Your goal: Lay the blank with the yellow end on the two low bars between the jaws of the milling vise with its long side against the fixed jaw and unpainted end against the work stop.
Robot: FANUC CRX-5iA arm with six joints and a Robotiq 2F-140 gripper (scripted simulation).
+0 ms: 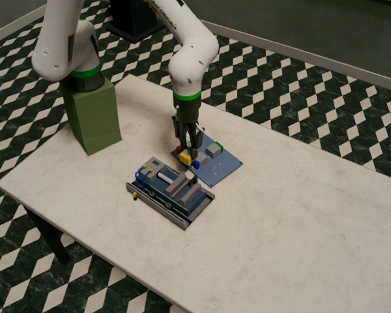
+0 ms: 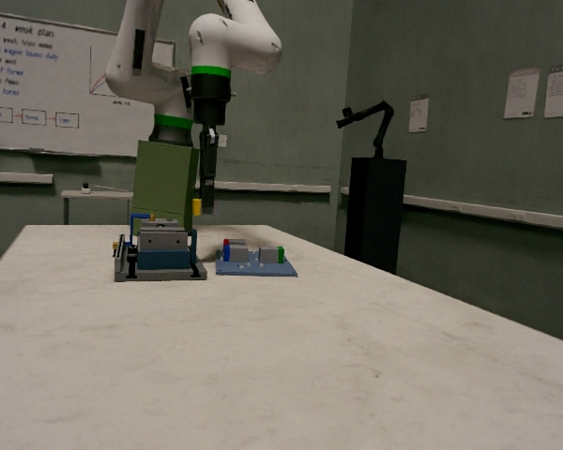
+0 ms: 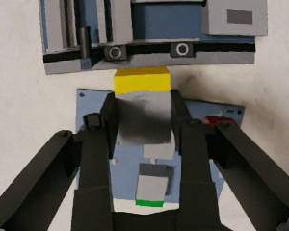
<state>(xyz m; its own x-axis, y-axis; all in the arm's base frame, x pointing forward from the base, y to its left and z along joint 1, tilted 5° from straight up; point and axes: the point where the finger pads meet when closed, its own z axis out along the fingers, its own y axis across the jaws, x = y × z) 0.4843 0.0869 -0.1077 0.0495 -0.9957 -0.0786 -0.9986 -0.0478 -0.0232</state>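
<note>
Now: the fixed jaw 9 cm ahead of my hand, 10 cm to the right of it and 10 cm below it. From my hand the other things lie so: moving jaw: 2 cm ahead, 10 cm to the right, 10 cm below; then yellow-ended grey blank: 3 cm below; then dark work stop: 6 cm ahead, 5 cm to the right, 9 cm below.
</note>
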